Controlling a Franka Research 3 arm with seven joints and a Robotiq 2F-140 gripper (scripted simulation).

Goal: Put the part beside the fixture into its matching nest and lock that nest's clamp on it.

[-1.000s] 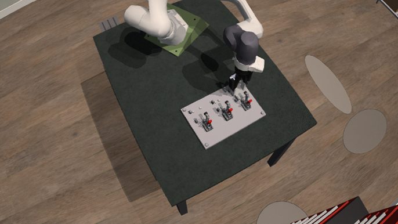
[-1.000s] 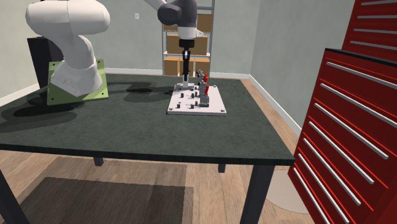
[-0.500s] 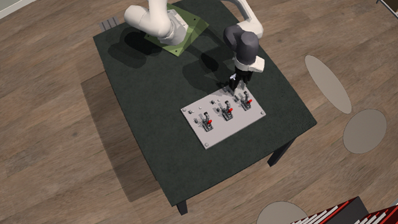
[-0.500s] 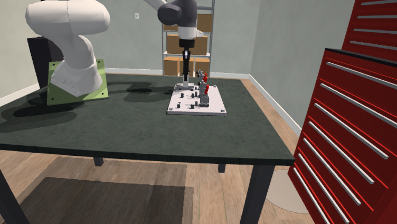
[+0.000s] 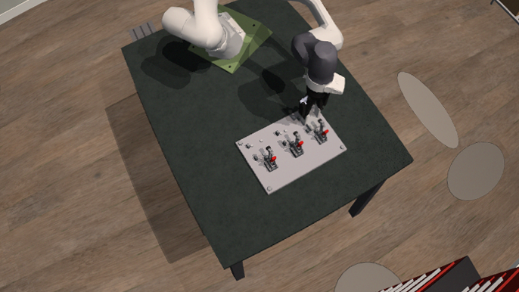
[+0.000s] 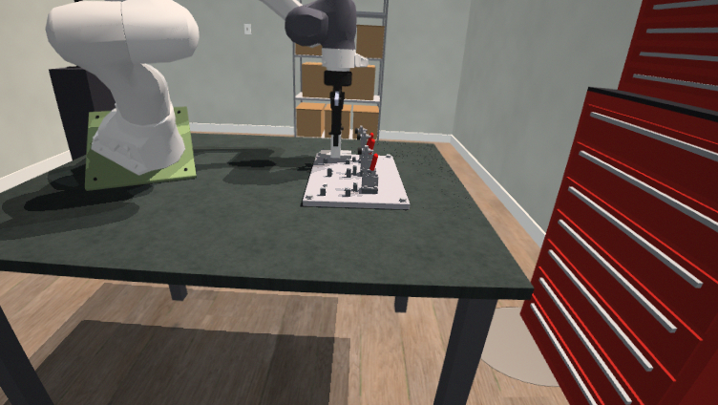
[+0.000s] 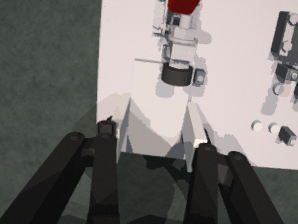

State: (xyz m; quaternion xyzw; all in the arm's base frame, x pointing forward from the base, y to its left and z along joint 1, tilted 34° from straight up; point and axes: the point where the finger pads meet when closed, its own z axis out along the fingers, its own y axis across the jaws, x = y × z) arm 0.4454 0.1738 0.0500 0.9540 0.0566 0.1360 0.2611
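My hand is 3 cm above the part. The rest, counted from my hand: light grey fixture plate (11 cm to the right, 6 cm ahead, 5 cm below); then clamp (8 cm ahead, 1 cm below).
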